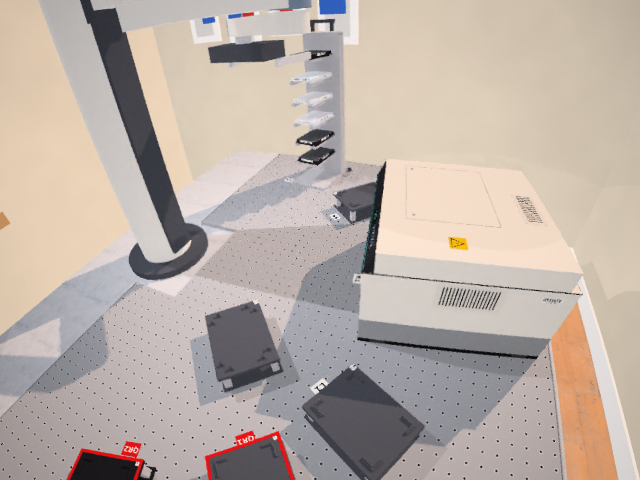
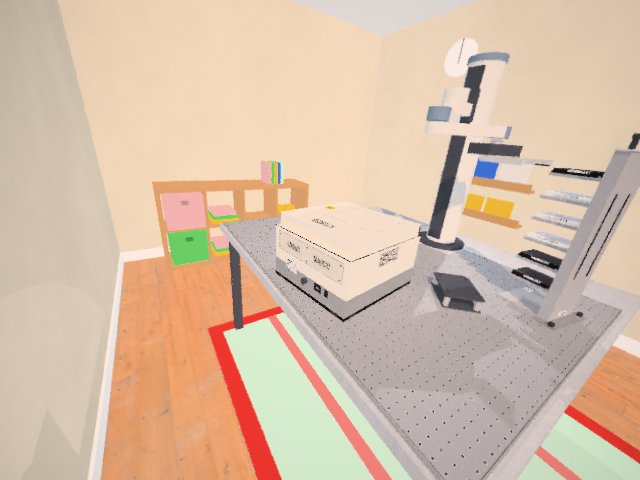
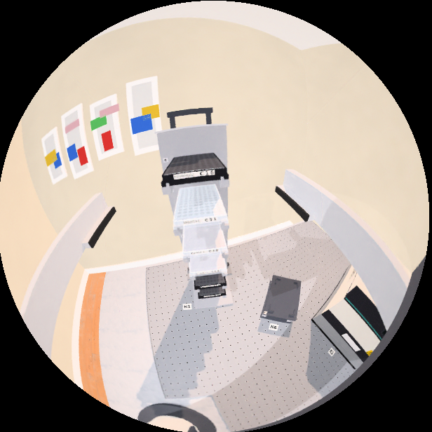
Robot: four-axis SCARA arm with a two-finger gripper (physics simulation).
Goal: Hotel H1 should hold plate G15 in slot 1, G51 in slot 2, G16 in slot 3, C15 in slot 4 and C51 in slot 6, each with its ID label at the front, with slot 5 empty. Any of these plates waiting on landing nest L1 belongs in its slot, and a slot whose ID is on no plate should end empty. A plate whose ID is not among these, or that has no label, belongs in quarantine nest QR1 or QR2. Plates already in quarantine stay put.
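Where they show: gripper, fingertip midpoint: [image 1: 285,55] [image 2: 538,162]; arm's base, link origin: [image 1: 169,251] [image 2: 439,241].
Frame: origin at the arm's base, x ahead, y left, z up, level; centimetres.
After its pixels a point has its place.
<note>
Hotel H1 [image 1: 336,105] @(x 34.5, y 59.1, z 28.9 cm) [image 2: 594,232] @(x 34.8, y 62.1, z 32.0 cm) [image 3: 192,141] holds six plates. The top black plate [image 1: 321,53] @(x 32.2, y 53.0, z 47.2 cm) [image 2: 577,172] @(x 32.1, y 52.8, z 46.9 cm) [image 3: 195,169] reads C16. Below it, a clear plate [image 1: 311,78] @(x 30.2, y 48.6, z 40.1 cm) [image 2: 566,197] @(x 32.2, y 52.9, z 39.6 cm) [image 3: 199,202] reads C51. Two more clear plates and two black ones sit lower; their labels are too small to read. My gripper [image 1: 305,55] [image 2: 549,163] @(x 25.8, y 40.9, z 48.3 cm) [image 3: 191,186] is open and empty, at about the top plate's height, facing the hotel. Landing nest L1 [image 1: 364,426] @(x 70.0, y -29.5, z 6.3 cm) shows a bare top. QR1 [image 1: 250,459] @(x 55.5, y -40.8, z 6.3 cm) and QR2 [image 1: 105,467] @(x 34.7, y -52.5, z 6.3 cm) are partly cut off; QR2 looks black inside.
Nest N6 [image 1: 359,198] @(x 49.7, y 36.2, z 6.3 cm) [image 2: 457,289] @(x 53.2, y 40.6, z 6.3 cm) [image 3: 282,297] stands beside the hotel's base. A large cream instrument [image 1: 465,258] @(x 79.1, y -7.3, z 25.7 cm) [image 2: 346,237] @(x 92.3, y 25.2, z 25.7 cm) stands past it. Another dark nest [image 1: 241,341] @(x 42.8, y -22.2, z 6.3 cm) stands between the arm's column [image 1: 136,155] @(x 7.3, y -3.5, z 34.1 cm) [image 2: 447,191] @(x 7.7, y 1.7, z 30.0 cm) and L1.
</note>
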